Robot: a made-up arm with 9 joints. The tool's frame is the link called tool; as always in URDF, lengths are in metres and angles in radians. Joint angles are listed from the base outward.
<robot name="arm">
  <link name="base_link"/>
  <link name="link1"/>
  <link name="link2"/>
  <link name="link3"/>
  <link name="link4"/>
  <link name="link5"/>
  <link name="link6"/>
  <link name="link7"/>
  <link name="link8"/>
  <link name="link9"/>
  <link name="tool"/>
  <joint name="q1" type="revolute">
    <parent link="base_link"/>
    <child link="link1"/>
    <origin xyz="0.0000 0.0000 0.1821"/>
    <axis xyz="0 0 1"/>
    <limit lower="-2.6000" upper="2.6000"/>
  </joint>
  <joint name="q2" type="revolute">
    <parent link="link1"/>
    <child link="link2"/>
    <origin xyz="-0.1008 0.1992 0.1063"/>
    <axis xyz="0 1 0"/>
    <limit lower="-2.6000" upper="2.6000"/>
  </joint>
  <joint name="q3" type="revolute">
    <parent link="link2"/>
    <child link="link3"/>
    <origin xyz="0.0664 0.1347 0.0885"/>
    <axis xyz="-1 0 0"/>
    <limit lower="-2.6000" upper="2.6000"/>
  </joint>
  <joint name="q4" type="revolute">
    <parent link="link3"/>
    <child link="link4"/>
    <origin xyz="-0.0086 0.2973 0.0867"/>
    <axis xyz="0 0 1"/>
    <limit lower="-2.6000" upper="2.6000"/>
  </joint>
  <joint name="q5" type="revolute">
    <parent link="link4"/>
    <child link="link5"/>
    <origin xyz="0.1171 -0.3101 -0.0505"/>
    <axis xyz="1 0 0"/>
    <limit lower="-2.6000" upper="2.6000"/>
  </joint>
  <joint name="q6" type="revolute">
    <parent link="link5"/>
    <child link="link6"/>
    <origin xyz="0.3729 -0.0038 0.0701"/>
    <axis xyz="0 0 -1"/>
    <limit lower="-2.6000" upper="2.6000"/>
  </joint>
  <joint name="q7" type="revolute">
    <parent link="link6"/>
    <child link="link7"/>
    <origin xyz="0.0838 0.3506 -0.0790"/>
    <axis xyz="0 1 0"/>
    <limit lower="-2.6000" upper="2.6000"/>
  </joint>
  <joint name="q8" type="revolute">
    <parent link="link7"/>
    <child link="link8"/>
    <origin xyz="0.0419 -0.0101 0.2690"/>
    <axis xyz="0 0 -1"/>
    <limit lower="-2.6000" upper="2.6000"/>
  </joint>
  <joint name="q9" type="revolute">
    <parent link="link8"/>
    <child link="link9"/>
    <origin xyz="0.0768 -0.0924 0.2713"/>
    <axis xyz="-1 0 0"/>
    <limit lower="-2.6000" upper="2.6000"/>
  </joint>
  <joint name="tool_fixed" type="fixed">
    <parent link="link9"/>
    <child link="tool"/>
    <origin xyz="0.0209 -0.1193 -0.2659"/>
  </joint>
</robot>
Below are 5 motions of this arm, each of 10 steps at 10 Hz.
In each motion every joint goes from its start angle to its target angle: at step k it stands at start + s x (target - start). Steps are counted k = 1, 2, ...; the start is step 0. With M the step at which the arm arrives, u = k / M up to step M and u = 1 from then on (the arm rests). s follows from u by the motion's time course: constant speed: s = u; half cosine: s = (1 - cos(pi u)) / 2; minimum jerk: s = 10 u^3 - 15 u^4 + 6 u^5.
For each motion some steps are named. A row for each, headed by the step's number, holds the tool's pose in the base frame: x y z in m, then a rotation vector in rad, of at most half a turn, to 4 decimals.
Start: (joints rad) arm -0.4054 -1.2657 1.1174 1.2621 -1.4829 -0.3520 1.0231 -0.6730 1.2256
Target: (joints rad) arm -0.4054 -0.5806 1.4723 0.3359 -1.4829 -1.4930 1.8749 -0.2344 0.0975
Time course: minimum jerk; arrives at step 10
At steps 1, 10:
1: 1.4139 0.0585 0.5884 1.8925 -1.7164 0.2655
10: 0.2994 -0.0938 0.7569 0.5155 -1.5388 1.3224

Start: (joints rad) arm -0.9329 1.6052 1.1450 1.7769 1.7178 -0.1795 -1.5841 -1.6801 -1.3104
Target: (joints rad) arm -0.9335 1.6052 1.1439 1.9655 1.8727 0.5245 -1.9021 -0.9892 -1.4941
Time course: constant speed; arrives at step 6
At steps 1, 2, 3, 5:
1: 0.6009 0.8449 0.0359 3.0570 0.3099 -0.3061
2: 0.6390 0.9115 0.0503 3.0117 0.5310 -0.4648
3: 0.6689 0.9832 0.0681 2.9362 0.7372 -0.6072
5: 0.7013 1.1340 0.1175 2.7184 1.0894 -0.8295

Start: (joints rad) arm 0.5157 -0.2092 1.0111 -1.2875 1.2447 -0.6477 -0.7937 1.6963 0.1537
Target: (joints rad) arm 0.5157 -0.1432 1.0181 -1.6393 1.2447 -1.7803 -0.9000 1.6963 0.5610
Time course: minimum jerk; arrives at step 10
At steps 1, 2, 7, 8, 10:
1: -0.5284 0.2378 0.2812 1.7529 -1.0931 -0.6538
2: -0.5253 0.2215 0.2582 1.7176 -1.1107 -0.6066
7: -0.4361 -0.1401 0.0703 0.9841 -1.3967 -0.0189
8: -0.4287 -0.1962 0.0756 0.8646 -1.4323 0.0391
10: -0.4260 -0.2268 0.0819 0.7971 -1.4512 0.0691

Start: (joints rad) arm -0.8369 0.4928 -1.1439 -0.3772 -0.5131 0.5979 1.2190 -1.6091 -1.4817
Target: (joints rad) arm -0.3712 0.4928 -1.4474 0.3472 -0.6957 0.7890 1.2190 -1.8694 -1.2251
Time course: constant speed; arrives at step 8
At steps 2, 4, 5, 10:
2: 0.7899 -0.4895 -0.1013 -2.7636 0.1841 -0.1379
4: 0.9449 -0.4106 0.0154 -2.8537 0.0154 -0.3917
5: 1.0086 -0.3638 0.0814 -2.8792 -0.0572 -0.5321
10: 1.1389 -0.2110 0.3007 -2.8730 -0.2117 -0.9899

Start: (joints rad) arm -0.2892 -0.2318 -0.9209 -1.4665 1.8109 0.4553 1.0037 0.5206 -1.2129
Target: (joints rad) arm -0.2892 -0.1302 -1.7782 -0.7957 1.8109 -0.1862 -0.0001 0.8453 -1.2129
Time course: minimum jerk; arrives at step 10
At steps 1, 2, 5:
1: -0.2522 -0.2312 -0.2019 -1.9718 0.0785 0.1703
2: -0.2330 -0.2246 -0.2196 -1.9427 0.0675 0.2104
5: -0.0747 -0.1053 -0.3433 -1.6478 -0.0097 0.4660

